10 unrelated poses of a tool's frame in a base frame.
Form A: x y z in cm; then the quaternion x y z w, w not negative.
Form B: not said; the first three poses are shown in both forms.
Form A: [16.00, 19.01, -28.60, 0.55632, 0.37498, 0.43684, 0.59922]
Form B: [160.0, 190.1, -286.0, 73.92, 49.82, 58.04]
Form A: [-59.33, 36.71, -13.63, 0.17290, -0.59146, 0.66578, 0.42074]
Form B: [-593.3, 367.1, -136.3, 24.82, -84.91, 95.58]
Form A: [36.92, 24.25, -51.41, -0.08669, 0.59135, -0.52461, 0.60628]
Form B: [369.2, 242.5, -514.1, -11.49, 78.34, -69.50]
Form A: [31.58, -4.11, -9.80, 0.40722, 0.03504, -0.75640, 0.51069]
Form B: [315.8, -41.1, -98.0, 56.16, 4.83, -104.32]
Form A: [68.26, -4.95, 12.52, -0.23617, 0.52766, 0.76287, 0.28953]
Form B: [682.6, -49.5, 125.2, -36.11, 80.67, 116.63]
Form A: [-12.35, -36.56, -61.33, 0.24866, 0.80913, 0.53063, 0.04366]
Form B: [-123.5, -365.6, -613.3, 43.56, 141.73, 92.95]
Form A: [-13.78, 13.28, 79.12, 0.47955, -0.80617, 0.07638, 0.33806]
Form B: [-137.8, 132.8, 791.2, 71.58, -120.34, 11.40]
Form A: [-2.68, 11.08, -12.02, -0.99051, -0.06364, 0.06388, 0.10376]
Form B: [-26.8, 110.8, -120.2, -167.40, -10.76, 10.80]
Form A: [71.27, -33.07, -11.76, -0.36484, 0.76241, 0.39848, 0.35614]
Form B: [712.7, -330.7, -117.6, -53.99, 112.82, 58.97]
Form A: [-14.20, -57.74, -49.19, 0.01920, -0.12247, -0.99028, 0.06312]
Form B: [-142.0, -577.4, -491.9, 3.32, -21.20, -171.42]
